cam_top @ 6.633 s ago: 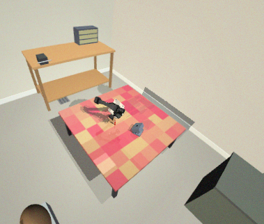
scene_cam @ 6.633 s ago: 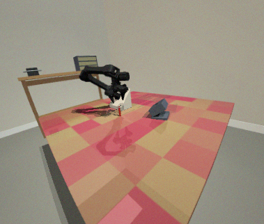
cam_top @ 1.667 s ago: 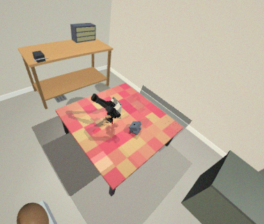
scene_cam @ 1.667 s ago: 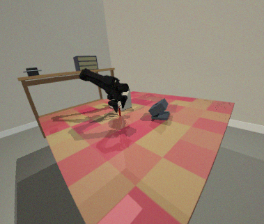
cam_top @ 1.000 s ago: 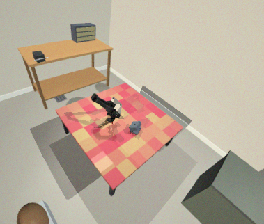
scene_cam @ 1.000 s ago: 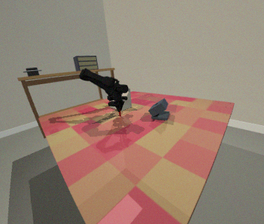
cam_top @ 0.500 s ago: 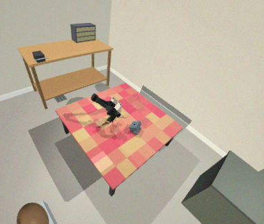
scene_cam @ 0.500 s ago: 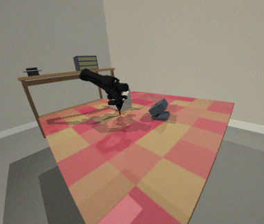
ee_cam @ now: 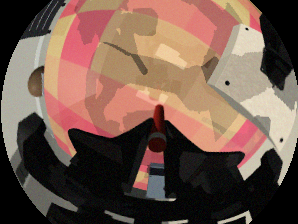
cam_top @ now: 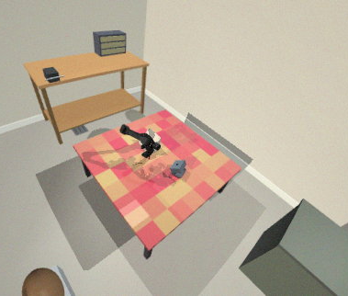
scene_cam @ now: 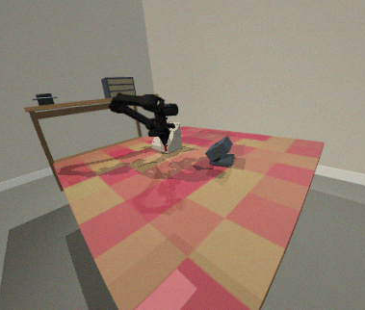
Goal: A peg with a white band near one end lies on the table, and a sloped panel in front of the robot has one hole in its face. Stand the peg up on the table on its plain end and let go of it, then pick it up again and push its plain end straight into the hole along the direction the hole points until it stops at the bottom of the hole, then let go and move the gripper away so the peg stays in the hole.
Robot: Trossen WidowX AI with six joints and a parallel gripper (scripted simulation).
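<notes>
The grey-blue sloped panel lies 25 cm ahead of my gripper tip, 17 cm to the left of it and 3 cm below it. The rest, counted from my gripper tip: red peg 2 cm above.
</notes>
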